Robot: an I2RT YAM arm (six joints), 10 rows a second.
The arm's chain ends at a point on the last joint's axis. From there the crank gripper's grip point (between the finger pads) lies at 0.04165 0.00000 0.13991 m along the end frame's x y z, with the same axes.
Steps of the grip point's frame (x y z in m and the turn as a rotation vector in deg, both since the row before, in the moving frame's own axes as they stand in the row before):
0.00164 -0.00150 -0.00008 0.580 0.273 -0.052
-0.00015 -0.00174 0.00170 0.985 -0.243 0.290
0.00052 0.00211 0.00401 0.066 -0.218 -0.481
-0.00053 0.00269 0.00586 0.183 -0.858 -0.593
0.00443 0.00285 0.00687 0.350 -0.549 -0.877
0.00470 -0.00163 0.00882 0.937 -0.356 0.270
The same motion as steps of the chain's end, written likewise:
0.00097 -0.00005 0.00013 0.580 0.273 -0.052
0.00044 0.00046 0.00154 0.985 -0.243 0.290
0.00105 0.00262 0.00385 0.066 -0.218 -0.481
0.00157 0.00356 0.00525 0.183 -0.858 -0.593
0.00578 0.00433 0.00648 0.350 -0.549 -0.877
0.00557 0.00047 0.00858 0.937 -0.356 0.270

